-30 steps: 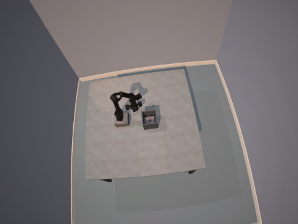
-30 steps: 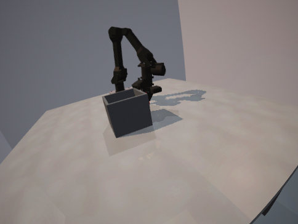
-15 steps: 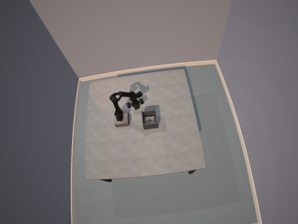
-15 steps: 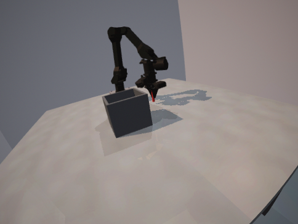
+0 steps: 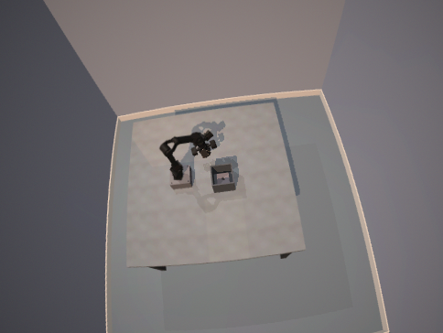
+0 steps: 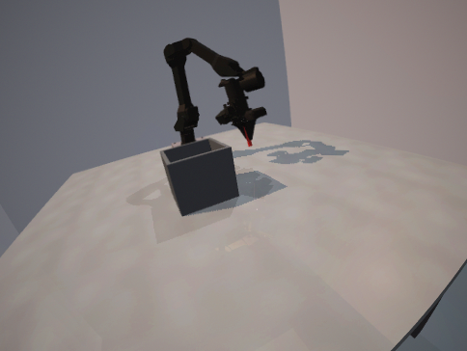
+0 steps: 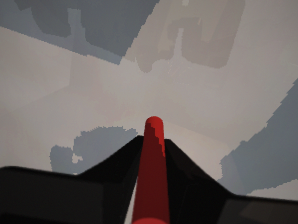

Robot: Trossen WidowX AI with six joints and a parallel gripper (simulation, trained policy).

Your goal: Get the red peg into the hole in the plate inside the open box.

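The holed plate lies 20 cm to the right of my gripper tip, 14 cm ahead of it and 5 cm below it. Also, from my gripper tip: red peg: 2 cm above.
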